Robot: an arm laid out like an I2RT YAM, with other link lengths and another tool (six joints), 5 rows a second.
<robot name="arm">
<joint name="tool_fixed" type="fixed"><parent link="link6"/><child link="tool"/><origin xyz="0.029 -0.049 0.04" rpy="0.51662 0 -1.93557"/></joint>
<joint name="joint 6" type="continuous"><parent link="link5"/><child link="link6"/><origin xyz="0 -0.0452 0.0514" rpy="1.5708 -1.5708 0"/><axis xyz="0 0 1"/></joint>
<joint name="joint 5" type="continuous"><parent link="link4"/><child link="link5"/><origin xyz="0.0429 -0.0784 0.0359" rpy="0 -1.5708 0"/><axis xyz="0 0 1"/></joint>
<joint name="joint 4" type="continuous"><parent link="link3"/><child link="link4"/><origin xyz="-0.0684 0.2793 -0.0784" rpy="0 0 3.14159"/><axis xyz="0 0 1"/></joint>
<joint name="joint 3" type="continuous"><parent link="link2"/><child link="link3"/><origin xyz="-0.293 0 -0.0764" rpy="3.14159 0 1.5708"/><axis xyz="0 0 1"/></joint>
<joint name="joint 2" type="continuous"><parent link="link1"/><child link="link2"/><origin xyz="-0.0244 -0.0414 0.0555" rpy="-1.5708 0 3.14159"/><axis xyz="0 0 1"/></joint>
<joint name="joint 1" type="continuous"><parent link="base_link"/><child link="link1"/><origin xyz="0 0 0.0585" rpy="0 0 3.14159"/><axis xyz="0 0 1"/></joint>
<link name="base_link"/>
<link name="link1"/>
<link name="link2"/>
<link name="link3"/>
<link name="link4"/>
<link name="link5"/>
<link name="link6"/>
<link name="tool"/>
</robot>
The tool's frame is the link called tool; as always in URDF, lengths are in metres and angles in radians. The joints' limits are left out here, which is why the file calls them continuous.
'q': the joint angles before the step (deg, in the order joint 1, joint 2, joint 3, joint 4, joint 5, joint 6). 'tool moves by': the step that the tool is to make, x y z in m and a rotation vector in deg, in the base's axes. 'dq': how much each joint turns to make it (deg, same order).
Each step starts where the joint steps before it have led.
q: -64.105, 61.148, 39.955, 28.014, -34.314, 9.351
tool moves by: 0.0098, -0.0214, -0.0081, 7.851, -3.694, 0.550
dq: -1.020, 6.158, 3.511, 1.873, -0.809, 8.317
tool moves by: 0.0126, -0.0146, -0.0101, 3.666, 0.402, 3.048
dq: -0.083, 4.980, 2.898, -0.348, -3.021, 1.787
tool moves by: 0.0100, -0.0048, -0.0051, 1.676, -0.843, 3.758
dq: 0.022, 2.649, 0.986, 1.928, -3.633, 2.230
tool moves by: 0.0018, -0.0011, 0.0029, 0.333, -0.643, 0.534
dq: -0.028, 0.353, 0.597, 0.411, -0.508, 1.027
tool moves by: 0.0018, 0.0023, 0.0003, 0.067, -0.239, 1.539
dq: 0.009, -0.080, -0.147, 0.453, -1.505, 0.507
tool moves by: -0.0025, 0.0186, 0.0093, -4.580, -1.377, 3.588
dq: 0.076, -3.845, -3.463, 4.120, -3.568, -0.328
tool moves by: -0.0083, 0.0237, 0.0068, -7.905, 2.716, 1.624
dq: 0.613, -6.255, -3.496, -3.031, -1.942, -8.394
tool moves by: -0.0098, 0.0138, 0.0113, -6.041, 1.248, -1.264
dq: 0.155, -4.844, -1.517, -2.902, 0.794, -5.953
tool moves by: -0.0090, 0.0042, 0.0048, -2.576, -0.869, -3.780
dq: 0.032, -2.514, -1.539, 0.649, 3.689, -1.477
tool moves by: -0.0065, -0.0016, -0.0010, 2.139, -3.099, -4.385
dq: -0.019, -0.593, -1.107, 2.402, 5.053, 3.673
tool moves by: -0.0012, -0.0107, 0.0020, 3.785, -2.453, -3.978
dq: 0.009, 1.963, 1.912, -0.118, 4.753, 3.591
